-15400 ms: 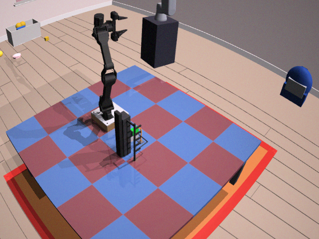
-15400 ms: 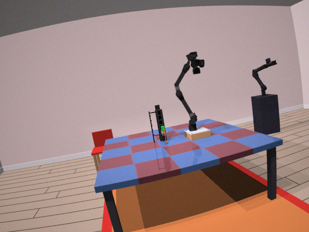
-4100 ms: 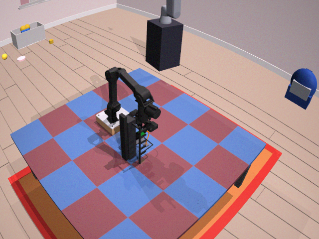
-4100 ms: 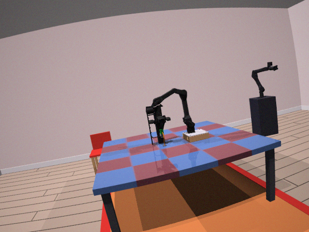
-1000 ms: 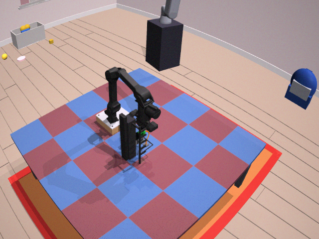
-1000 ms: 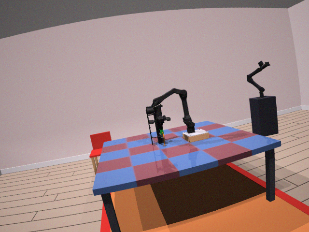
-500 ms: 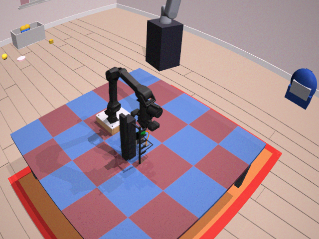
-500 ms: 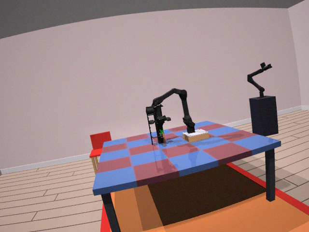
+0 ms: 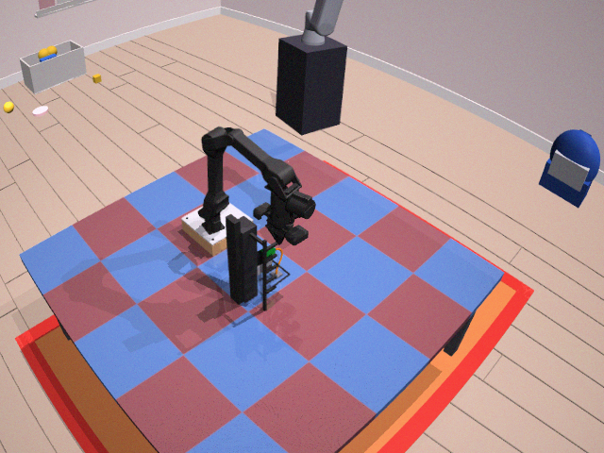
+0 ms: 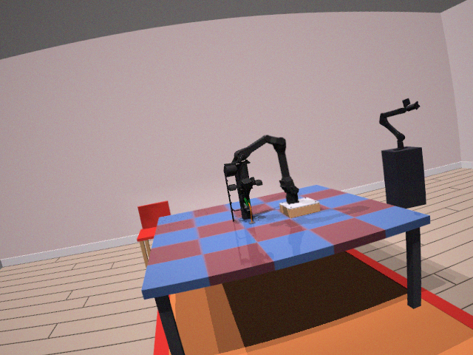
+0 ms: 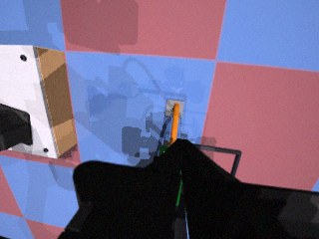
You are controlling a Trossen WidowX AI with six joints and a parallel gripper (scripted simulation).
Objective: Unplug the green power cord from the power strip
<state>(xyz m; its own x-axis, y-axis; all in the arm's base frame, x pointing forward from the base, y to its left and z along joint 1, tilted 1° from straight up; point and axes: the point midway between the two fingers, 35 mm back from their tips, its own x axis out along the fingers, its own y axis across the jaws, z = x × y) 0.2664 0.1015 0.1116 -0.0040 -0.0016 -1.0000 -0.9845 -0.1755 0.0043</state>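
My gripper tip is now 10 mm short of the green plug, 60 mm to the left of it and 10 mm above it. From my gripper tip the other things lie so: thin black rack (110 mm ahead, 120 mm to the right, 10 mm above); then black power strip (20 mm ahead, 150 mm to the right, 10 mm above).
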